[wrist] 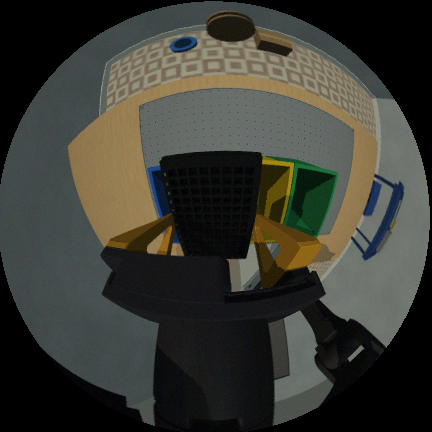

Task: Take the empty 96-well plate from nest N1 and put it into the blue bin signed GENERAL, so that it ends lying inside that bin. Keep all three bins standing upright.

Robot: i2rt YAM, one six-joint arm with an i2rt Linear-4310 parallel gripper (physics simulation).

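Frame: origin at the arm's base, x ahead, y left, z up, level; centimetres.
Seen in the pictures: gripper, between the fingertips: (213, 217).
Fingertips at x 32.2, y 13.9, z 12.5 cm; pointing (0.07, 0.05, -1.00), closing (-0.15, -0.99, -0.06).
Observation:
Offsets run from my fingertips to a thing's top centre. Level surfaces: height alone.
The black 96-well plate {dy +0.0, dx +0.1, dz +1.3 cm} (215, 200) is held between the two orange fingers of my gripper (213, 217), which is shut on it. Its well side faces the camera, and it is held up above the bins. The blue bin {dy +6.2, dx -3.5, dz -9.5 cm} (157, 186) stands below and behind the plate at the left; the plate hides most of it, including any sign. The yellow bin {dy -6.9, dx -4.8, dz -9.5 cm} (276, 192) stands right of it, partly hidden by the plate and the right finger. The green bin {dy -20.0, dx -6.0, dz -9.5 cm} (316, 200) stands at the right of the yellow one. The visible parts of the bins look upright. Nest N1 cannot be made out.
A grey perforated board {dz -27.5 cm} (240, 117) lies on the wooden table {dz -28.8 cm} (107, 175) around the bins. Beyond are a patterned strip (235, 66), a blue ring-shaped thing (183, 44), a dark round thing (230, 27) and a brown box (273, 42). A blue cart (389, 220) stands at the right.

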